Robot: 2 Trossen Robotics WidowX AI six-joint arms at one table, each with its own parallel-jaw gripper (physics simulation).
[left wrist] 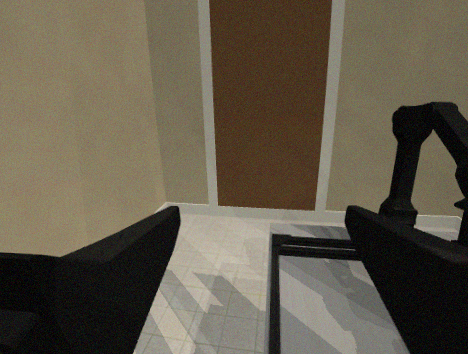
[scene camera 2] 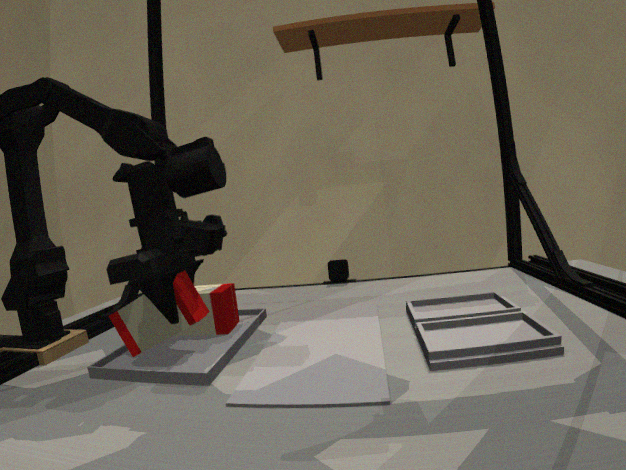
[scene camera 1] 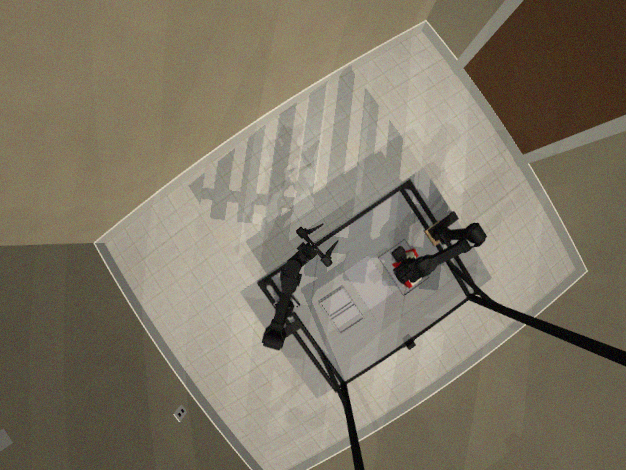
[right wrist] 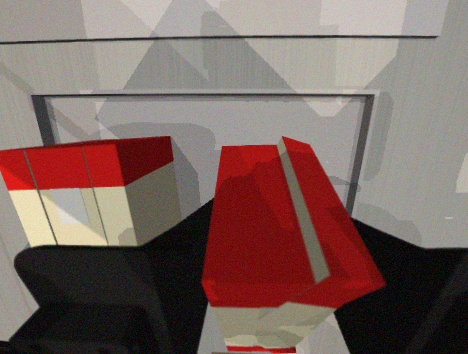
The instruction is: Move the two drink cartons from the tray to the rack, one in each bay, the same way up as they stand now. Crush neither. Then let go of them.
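Frame: origin at the left arm's base, x ahead, y left, z up, level; centimetres.
Seen in the pictures: left gripper, fingertip midpoint: (left wrist: 262, 214) (scene camera 1: 330, 232); right gripper, fingertip midpoint: (scene camera 2: 182, 318) (scene camera 1: 399, 263) (right wrist: 260, 201); right arm's base, link origin: (scene camera 2: 43, 338) (scene camera 1: 437, 233).
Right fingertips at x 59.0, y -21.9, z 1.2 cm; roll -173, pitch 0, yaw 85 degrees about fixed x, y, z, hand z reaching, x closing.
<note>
Pixels of each thing's top centre, then the offset from my right fingertips to it.
- cream drink carton, top centre: (scene camera 2: 151, 273) (scene camera 1: 409, 260) dx +3.6, dy -0.1, dz +6.5 cm
- tray, top centre: (right wrist: 199, 204) (scene camera 2: 189, 334) (scene camera 1: 405, 267) dx +1.5, dy -4.8, dz -4.0 cm
- two-bay rack, top centre: (scene camera 2: 470, 315) (scene camera 1: 342, 311) dx -39.2, dy -0.1, dz -3.6 cm
My right gripper (scene camera 2: 172, 309) (right wrist: 260, 201) is shut on a red and cream drink carton (scene camera 2: 151, 323) (right wrist: 250, 215) and holds it tilted over the tray (scene camera 1: 391, 276) (scene camera 2: 151, 376) (right wrist: 362, 150). The held carton looks skewed, with a slanted red panel and a cream strip at its right in the right wrist view. The other drink carton (scene camera 2: 225, 309) (right wrist: 75, 167) stands upright in the tray, outside the fingers. In scene camera 1 the arm hides most of both cartons. The two-bay rack (scene camera 1: 342, 310) (scene camera 2: 493, 349) is empty. My left gripper (scene camera 1: 329, 234) (left wrist: 262, 214) is open and empty, far from the cartons.
A thin pale sheet (scene camera 2: 323, 374) lies between the tray and the rack. A black frame runs around the table, with a post (scene camera 2: 500, 101) behind the rack. A small black box (scene camera 2: 337, 270) sits at the far edge. A brown shelf (scene camera 2: 379, 27) is high on the wall.
</note>
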